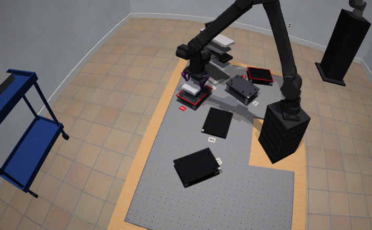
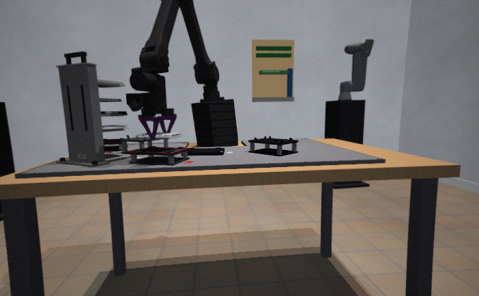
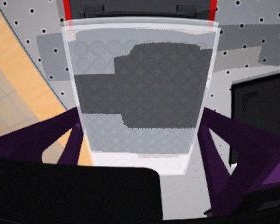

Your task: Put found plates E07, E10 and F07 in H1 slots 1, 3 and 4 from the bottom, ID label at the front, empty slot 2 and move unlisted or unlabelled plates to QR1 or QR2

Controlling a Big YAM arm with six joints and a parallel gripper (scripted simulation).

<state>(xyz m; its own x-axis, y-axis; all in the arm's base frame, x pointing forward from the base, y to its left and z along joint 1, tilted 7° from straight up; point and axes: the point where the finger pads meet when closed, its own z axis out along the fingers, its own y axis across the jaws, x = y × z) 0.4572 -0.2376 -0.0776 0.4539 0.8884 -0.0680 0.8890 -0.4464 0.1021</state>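
My hand is 5 cm above the red-rimmed quarantine nest. From my hand the other things lie so: H1 deck label: 9 cm to the right, 9 cm below, 9 cm behind; dark plate: 20 cm to the right, 11 cm behind, 8 cm above; grey plate hotel H1: 25 cm to the right, 7 cm above, 5 cm behind.
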